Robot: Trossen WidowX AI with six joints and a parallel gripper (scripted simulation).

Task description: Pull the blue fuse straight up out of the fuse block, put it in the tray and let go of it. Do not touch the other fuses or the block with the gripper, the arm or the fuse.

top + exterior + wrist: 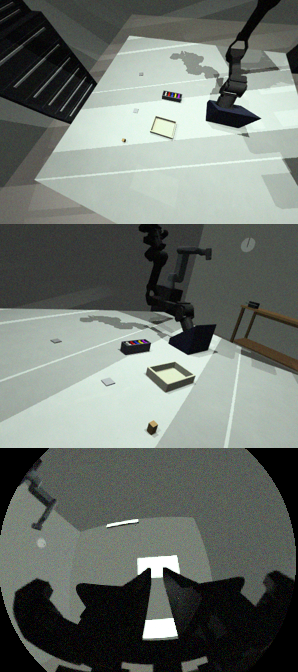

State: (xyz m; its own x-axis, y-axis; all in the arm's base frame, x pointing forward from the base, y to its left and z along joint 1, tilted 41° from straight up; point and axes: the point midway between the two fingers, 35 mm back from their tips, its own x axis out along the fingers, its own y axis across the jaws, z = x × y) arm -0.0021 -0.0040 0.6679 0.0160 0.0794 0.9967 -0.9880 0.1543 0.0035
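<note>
Now: the blue fuse 33 cm ahead of my gripper tip, 38 cm to the left of it and 59 cm below it. Round my gripper tip: cream tray 36 cm ahead, 59 cm to the left, 61 cm below; then small brown cube 57 cm ahead, 70 cm to the left, 60 cm below.
</note>
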